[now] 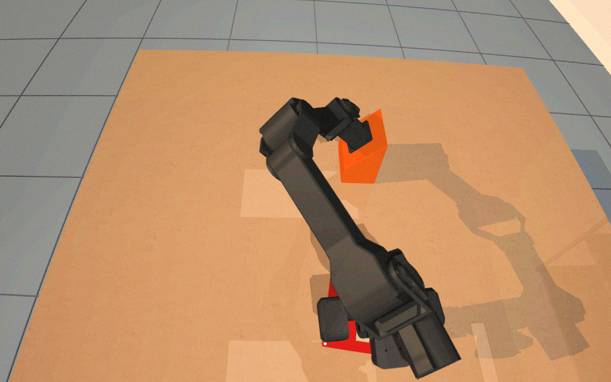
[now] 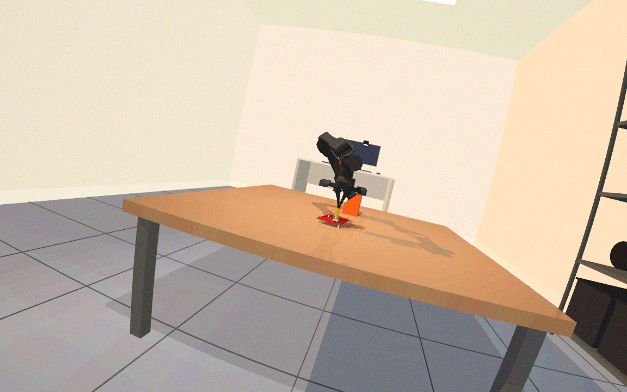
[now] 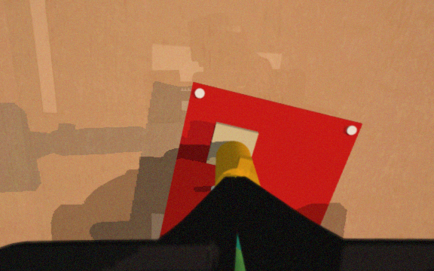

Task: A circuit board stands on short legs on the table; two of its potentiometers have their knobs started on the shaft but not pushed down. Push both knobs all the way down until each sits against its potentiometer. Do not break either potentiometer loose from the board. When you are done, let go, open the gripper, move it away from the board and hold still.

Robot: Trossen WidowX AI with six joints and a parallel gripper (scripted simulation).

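Right now my gripper tip is 2 cm above the yellow knob. The rest, counted from my gripper tip: green knob 7 cm behind, 2 cm below.
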